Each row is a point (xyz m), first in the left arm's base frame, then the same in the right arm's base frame.
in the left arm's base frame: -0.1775 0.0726 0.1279
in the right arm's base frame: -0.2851 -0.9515 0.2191
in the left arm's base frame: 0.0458 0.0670 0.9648
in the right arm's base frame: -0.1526 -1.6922 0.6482
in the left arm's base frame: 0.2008 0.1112 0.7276
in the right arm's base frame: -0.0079 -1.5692 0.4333
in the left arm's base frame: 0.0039 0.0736 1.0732
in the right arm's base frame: -0.1793 -1.7505 0.7453
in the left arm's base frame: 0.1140 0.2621 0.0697
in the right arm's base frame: 0.0549 -0.9647 0.1271
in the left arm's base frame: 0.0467 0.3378 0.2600
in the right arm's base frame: 0.0584 -1.0416 0.3284
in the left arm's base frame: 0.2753 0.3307 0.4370
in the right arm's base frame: 0.2082 -1.2888 0.3196
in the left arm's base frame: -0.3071 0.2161 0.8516
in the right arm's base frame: -0.2880 -1.3695 0.8408
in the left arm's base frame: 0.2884 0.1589 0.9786
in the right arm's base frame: 0.0817 -1.7793 0.5774
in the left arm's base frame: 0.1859 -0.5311 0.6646
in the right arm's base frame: -0.4787 -1.8005 0.0571
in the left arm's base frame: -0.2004 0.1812 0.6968
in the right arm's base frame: -0.2355 -1.3202 0.6636
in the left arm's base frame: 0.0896 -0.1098 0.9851
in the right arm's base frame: -0.2497 -1.8074 0.5439
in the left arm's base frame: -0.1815 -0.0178 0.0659
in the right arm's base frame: -0.3515 -0.9431 0.1322
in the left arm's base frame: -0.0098 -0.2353 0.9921
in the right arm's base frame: -0.4092 -1.8204 0.5344
